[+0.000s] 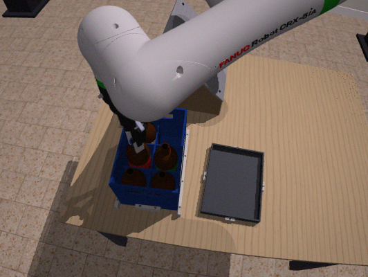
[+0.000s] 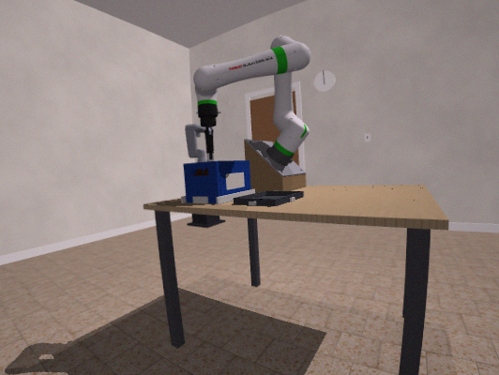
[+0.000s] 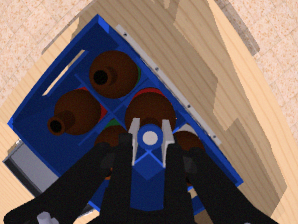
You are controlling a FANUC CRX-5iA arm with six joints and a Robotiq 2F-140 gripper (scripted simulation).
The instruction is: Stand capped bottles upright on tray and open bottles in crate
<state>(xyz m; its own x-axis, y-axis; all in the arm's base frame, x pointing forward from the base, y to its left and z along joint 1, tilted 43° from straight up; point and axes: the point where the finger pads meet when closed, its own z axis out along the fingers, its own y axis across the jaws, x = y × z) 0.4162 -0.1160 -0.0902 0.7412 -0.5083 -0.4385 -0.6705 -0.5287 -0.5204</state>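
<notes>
Right now my hand is 70 mm above the capped bottle. The rest, counted from my hand: dark grey tray: 320 mm to the left, 170 mm below, 10 mm ahead; then blue crate: 100 mm below, 40 mm to the left.
</notes>
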